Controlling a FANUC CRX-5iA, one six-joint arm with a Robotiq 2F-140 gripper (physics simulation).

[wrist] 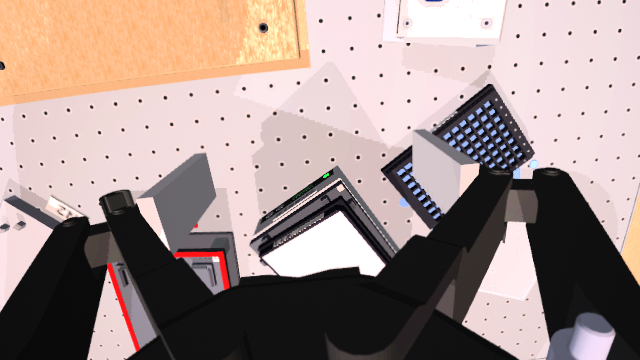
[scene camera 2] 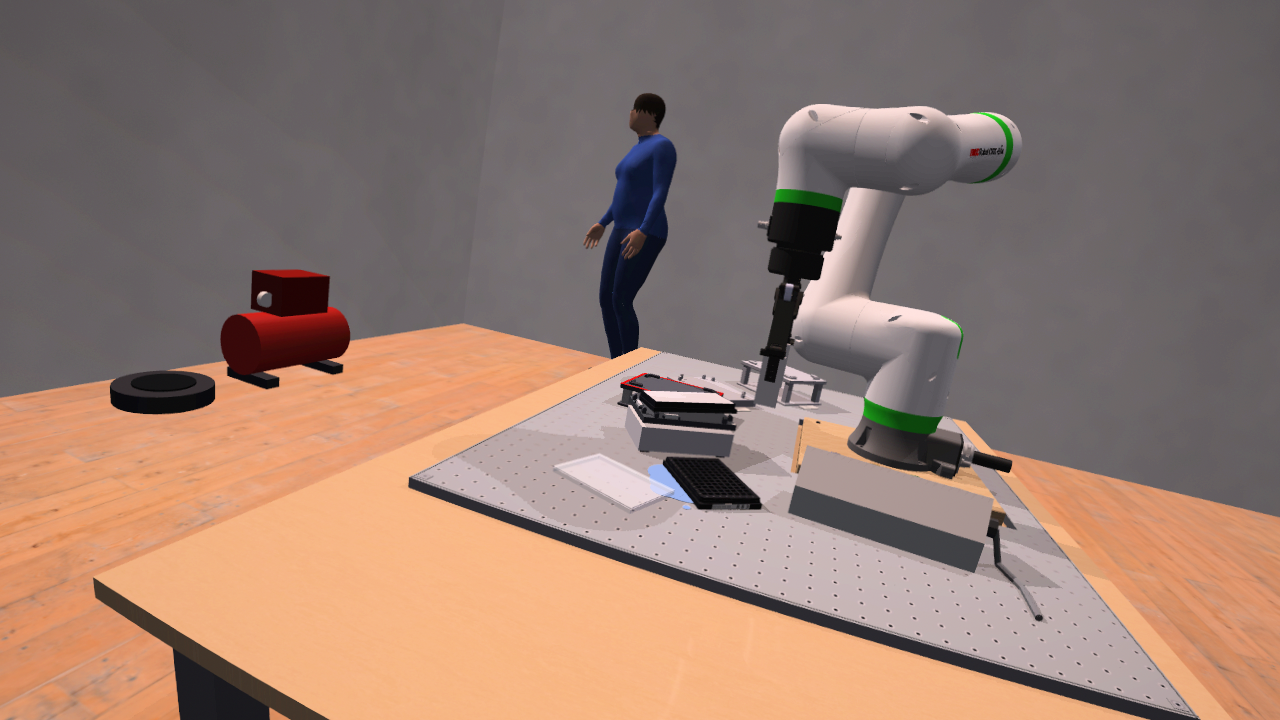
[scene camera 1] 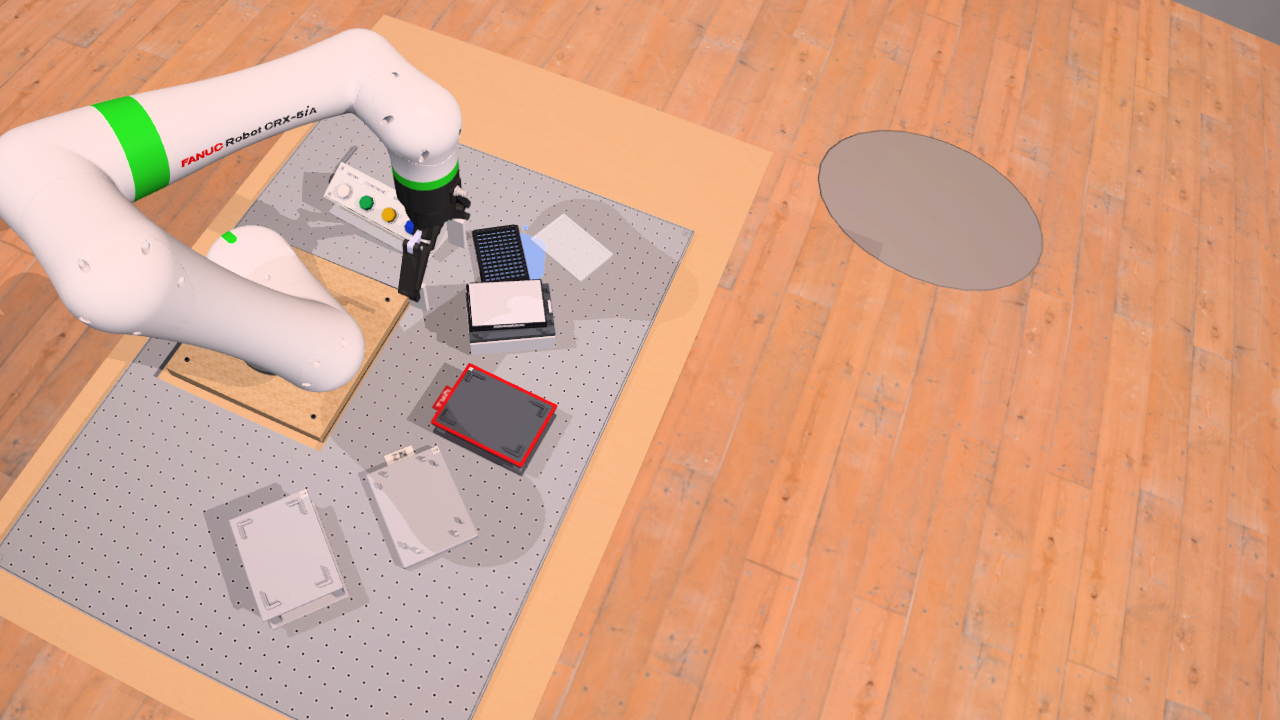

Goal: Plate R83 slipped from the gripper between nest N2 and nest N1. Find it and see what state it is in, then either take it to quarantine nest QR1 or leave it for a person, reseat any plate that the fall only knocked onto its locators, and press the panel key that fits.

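Frame: origin at the arm's base, x ahead, y right, z down, level; millimetres.
Seen in the pictures: gripper, fingertip midpoint: [wrist: 310,164] [scene camera 2: 768,394] [scene camera 1: 439,274]; arm's base, link origin: [scene camera 2: 890,454].
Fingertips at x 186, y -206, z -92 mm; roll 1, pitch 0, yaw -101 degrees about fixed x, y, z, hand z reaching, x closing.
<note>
Pixels of each thing's top centre, then the offset from my fingertips to it. "spot": a spot on its surface instead.
- black well plate, top centre: [wrist: 462,164] [scene camera 2: 711,476] [scene camera 1: 500,253] dz +92, dx +18, dy -144 mm
- Pale blue liquid, top centre: [scene camera 2: 687,487] [scene camera 1: 518,251] dz +105, dx +36, dy -174 mm
- clear lid, top centre: [scene camera 2: 613,477] [wrist: 519,249] [scene camera 1: 571,246] dz +99, dx +111, dy -236 mm
- white-topped plate, top centre: [wrist: 344,287] [scene camera 2: 689,392] [scene camera 1: 506,299] dz +21, dx +111, dy -34 mm
- grey device, surface spot: [scene camera 2: 684,437] spot: dz +77, dx +89, dy -75 mm
- Red-edged nest QR1, top centre: [wrist: 176,322] [scene camera 1: 494,412] [scene camera 2: 674,385] dz +60, dx +202, dy +129 mm
- nest N2, top centre: [wrist: 26,285] [scene camera 1: 420,502] [scene camera 2: 711,383] dz +81, dx +191, dy +311 mm
- key panel, top centre: [scene camera 2: 897,466] [scene camera 1: 384,193] dz +23, dx -196, dy -93 mm
- raised white nest, top centre: [scene camera 1: 283,552] [scene camera 2: 784,368] dz +43, dx +85, dy +491 mm
- grey box, surface spot: [scene camera 2: 895,510] spot: dz +63, dx -207, dy -132 mm
A black well plate [scene camera 1: 501,253] [scene camera 2: 711,483] [wrist: 487,135], its R83 label unreadable, lies uncovered on the perforated board. Pale blue liquid [scene camera 1: 537,257] [scene camera 2: 666,481] is spilled beside it; a clear lid [scene camera 1: 577,246] [scene camera 2: 613,480] [wrist: 507,272] lies apart. A white-topped plate [scene camera 1: 505,302] [scene camera 2: 689,400] [wrist: 325,245] sits slightly askew on a grey device [scene camera 1: 512,342] [scene camera 2: 684,437]. Red-edged nest QR1 [scene camera 1: 494,416] and nest N2 [scene camera 1: 420,505] hold no plate. My gripper [scene camera 1: 438,265] [scene camera 2: 769,389] [wrist: 310,164] is open and empty, above the board between panel and device. The key panel [scene camera 1: 376,208] [wrist: 450,22] is partly hidden. No N1 label is readable.
Another raised white nest [scene camera 1: 286,555] [scene camera 2: 801,380] stands beyond N2. The arm stands on a wooden base [scene camera 1: 304,420] [wrist: 150,45] with a grey box [scene camera 2: 895,510] beside it. A person [scene camera 2: 644,188] in blue stands behind the table. A red compressor [scene camera 2: 286,335] and black disc [scene camera 2: 162,392] are farther left.
</note>
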